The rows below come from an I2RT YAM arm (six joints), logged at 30 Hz.
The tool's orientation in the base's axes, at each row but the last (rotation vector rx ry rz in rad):
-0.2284 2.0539 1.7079
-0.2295 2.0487 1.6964
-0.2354 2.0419 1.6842
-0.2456 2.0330 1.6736
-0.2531 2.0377 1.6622
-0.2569 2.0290 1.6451
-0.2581 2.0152 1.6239
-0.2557 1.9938 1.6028
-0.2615 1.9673 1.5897
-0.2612 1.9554 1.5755
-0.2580 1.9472 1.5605
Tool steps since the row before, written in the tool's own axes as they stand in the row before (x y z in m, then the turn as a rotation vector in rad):
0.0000 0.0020 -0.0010 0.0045 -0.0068 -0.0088
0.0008 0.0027 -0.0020 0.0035 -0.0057 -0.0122
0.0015 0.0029 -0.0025 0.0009 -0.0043 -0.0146
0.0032 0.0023 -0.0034 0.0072 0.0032 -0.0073
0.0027 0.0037 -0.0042 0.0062 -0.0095 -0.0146
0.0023 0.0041 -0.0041 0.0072 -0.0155 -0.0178
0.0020 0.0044 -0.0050 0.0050 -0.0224 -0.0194
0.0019 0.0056 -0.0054 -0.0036 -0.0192 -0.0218
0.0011 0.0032 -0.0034 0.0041 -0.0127 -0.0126
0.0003 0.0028 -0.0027 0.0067 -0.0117 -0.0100
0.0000 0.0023 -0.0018 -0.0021 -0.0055 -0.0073
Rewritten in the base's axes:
-0.0011 -0.0005 0.0019 -0.0033 -0.0092 -0.0069
-0.0023 -0.0012 0.0023 -0.0037 -0.0124 -0.0051
-0.0032 -0.0015 0.0022 -0.0026 -0.0148 -0.0023
-0.0046 -0.0022 0.0009 -0.0095 -0.0050 0.0003
-0.0050 -0.0027 0.0025 -0.0049 -0.0152 -0.0093
-0.0049 -0.0025 0.0029 -0.0039 -0.0196 -0.0145
-0.0051 -0.0033 0.0034 0.0007 -0.0233 -0.0190
-0.0059 -0.0032 0.0044 0.0055 -0.0264 -0.0114
-0.0036 -0.0021 0.0024 -0.0010 -0.0144 -0.0113
-0.0026 -0.0017 0.0024 -0.0027 -0.0111 -0.0123
-0.0018 -0.0010 0.0021 0.0020 -0.0088 -0.0025

